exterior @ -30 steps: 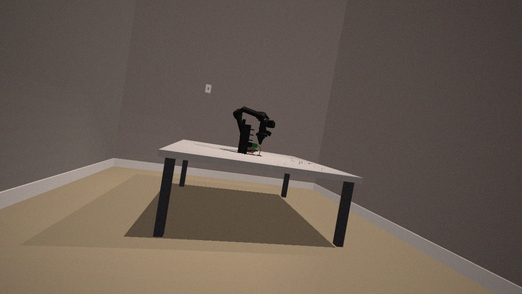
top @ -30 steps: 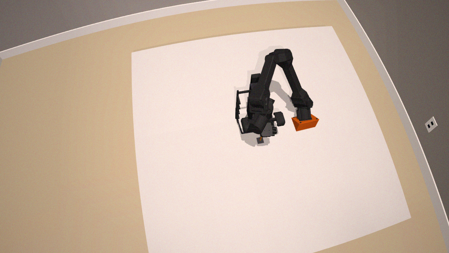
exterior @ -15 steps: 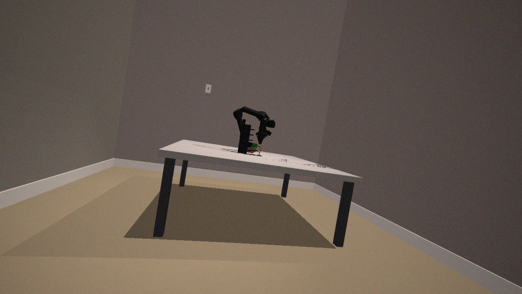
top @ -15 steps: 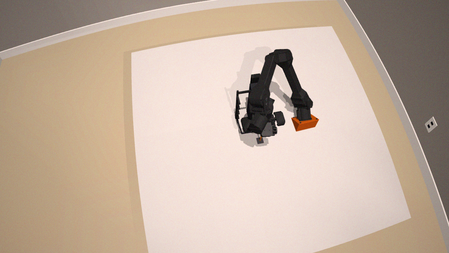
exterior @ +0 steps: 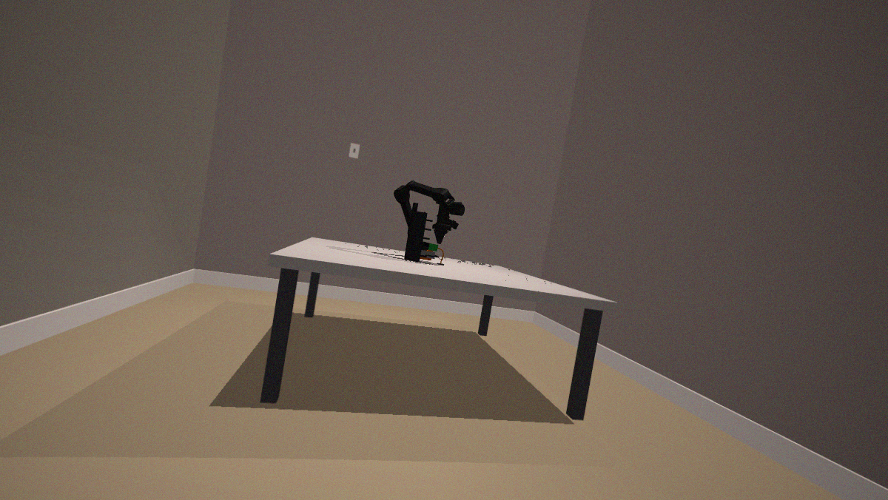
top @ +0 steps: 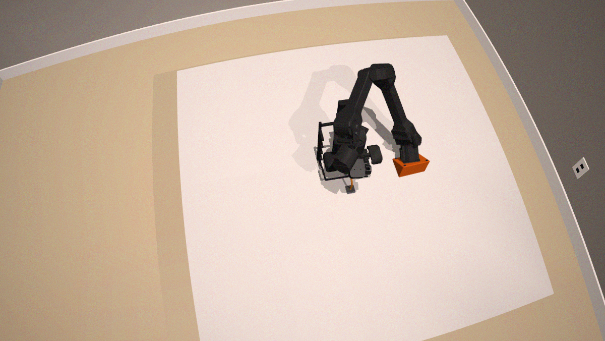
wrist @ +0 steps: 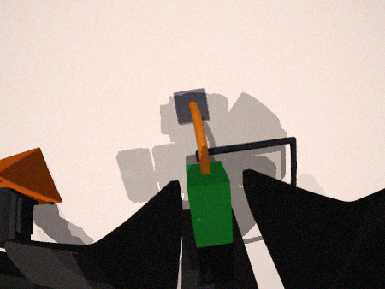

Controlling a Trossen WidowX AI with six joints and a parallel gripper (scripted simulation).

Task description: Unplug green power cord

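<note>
The green plug is 50 mm to the right of my gripper tip, 10 mm below it and 10 mm ahead of it. The rest, counted from my gripper tip: small grey block: 100 mm below, 30 mm to the left, 10 mm behind.
</note>
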